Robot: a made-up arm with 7 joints.
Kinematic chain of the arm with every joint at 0, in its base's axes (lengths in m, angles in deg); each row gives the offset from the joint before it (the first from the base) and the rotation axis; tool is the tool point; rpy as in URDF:
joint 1: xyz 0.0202 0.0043 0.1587 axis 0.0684 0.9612 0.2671
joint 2: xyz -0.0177 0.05 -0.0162 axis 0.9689 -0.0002 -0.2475
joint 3: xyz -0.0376 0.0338 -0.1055 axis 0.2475 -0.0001 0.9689
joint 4: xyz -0.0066 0.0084 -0.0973 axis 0.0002 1 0
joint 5: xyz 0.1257 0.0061 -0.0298 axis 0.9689 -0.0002 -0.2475
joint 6: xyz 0.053 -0.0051 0.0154 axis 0.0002 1 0
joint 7: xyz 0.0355 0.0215 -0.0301 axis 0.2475 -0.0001 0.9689
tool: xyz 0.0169 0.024 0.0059 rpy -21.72 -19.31 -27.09
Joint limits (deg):
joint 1: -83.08..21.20
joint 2: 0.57..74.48
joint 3: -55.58..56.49
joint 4: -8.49..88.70
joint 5: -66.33..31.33
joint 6: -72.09..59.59
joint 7: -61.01..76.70
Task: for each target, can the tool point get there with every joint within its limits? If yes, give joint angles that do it. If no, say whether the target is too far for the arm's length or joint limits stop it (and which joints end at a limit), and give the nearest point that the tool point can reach.
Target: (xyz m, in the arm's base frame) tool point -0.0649 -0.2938 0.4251
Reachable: no: joint limits stop it (at a limit: joint 1, joint 2, joint 4) | nearest point 0.1442 -0.1467 0.2161 | short by 0.330 m
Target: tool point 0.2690 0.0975 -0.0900
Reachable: yes | joints -16.31 10.37 -10.68 4.75 -39.91 14.09 -37.10
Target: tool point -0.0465 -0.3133 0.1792
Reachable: no: joint limits stop it (at a limit: joint 1, joint 2, joint 3, joint 4, joint 5, joint 7) | nearest point 0.1257 -0.1590 0.1787 | short by 0.231 m
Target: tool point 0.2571 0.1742 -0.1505
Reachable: yes | joints -20.72 16.09 -3.68 28.06 -23.09 30.81 -35.20
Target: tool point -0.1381 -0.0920 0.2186
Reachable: no: joint limits stop it (at a limit: joint 1, joint 2, joint 3, joint 4, joint 6) | nearest point 0.1139 -0.1325 0.1759 | short by 0.259 m
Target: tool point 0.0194 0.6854 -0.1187
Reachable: no: too far | nearest point 0.0196 0.4863 -0.0377 | short by 0.215 m
